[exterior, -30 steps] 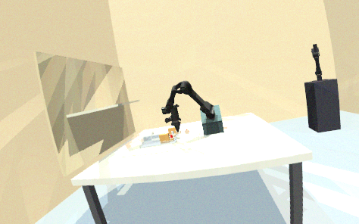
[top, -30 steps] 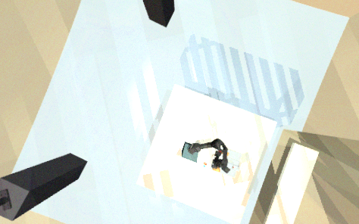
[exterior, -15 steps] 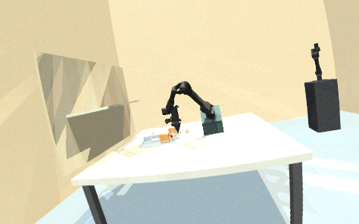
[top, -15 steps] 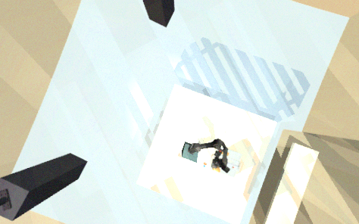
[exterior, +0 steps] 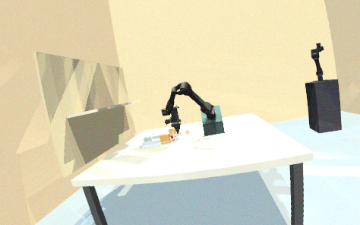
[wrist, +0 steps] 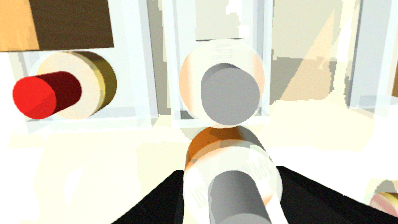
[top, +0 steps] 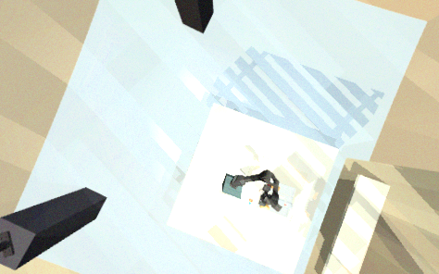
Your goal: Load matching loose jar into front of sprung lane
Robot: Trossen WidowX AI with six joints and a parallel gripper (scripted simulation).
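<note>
The lane fixture is 20 cm ahead of my gripper tip, 3 cm below it and 1 cm to the left of it.
</note>
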